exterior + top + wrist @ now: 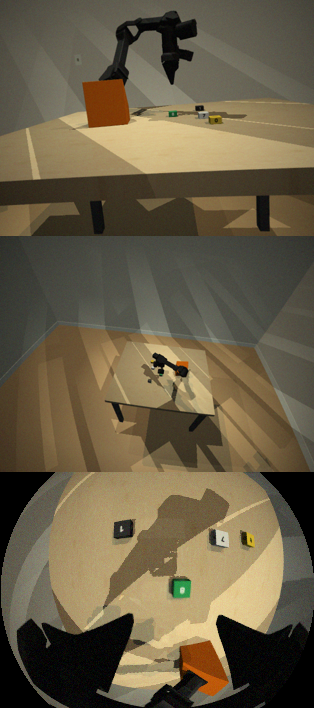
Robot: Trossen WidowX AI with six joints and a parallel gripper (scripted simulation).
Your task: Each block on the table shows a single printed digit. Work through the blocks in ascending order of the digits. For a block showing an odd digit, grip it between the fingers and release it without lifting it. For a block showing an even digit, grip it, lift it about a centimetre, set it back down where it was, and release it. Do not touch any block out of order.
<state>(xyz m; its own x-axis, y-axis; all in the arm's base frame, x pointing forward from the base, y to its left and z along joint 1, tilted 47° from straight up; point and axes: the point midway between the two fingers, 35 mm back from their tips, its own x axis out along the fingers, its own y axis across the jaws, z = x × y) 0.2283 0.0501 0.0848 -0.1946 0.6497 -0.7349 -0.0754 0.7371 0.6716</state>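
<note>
Right now the yellow block marked 0 is 130 mm ahead of my gripper tip, 190 mm to the right of it and 110 mm below it. The rest, counted from my gripper tip: green block marked 8: 30 mm to the right, 110 mm below; then black block marked 1: 100 mm ahead, 90 mm to the left, 110 mm below; then white block marked 7: 110 mm ahead, 100 mm to the right, 110 mm below.
</note>
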